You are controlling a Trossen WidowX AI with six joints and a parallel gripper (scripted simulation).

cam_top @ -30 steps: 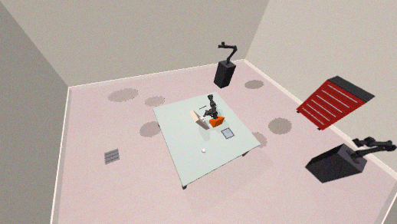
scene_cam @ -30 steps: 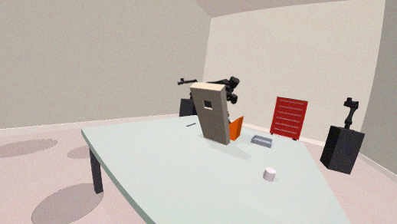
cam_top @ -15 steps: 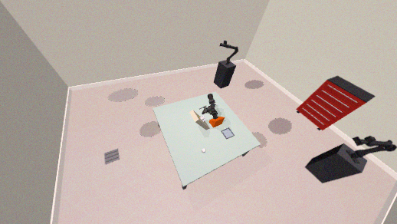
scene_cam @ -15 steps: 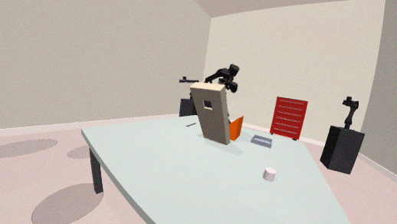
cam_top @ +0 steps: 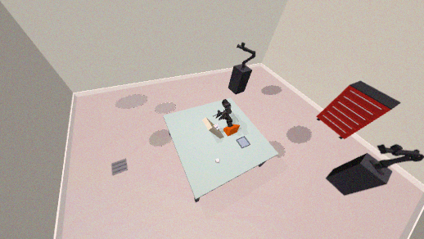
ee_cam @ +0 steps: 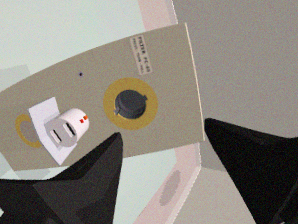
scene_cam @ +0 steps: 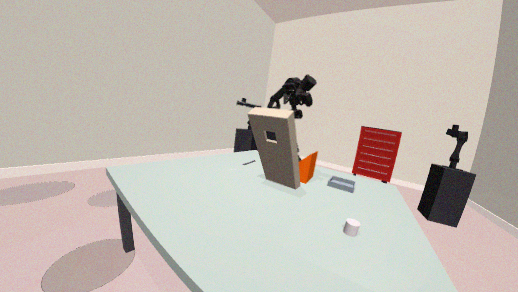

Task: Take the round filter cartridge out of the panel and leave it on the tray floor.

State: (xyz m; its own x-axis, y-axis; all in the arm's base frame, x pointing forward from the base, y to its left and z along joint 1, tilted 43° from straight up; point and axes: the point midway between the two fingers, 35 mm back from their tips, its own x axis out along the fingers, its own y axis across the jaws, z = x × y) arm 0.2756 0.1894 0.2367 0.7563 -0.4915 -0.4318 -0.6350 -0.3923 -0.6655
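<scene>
Right now my gripper tip is 20 mm past the white cylindrical tool and 150 mm above it. The rest, counted from my gripper tip: grey tray (330 mm behind, 310 mm to the left, 370 mm below).
</scene>
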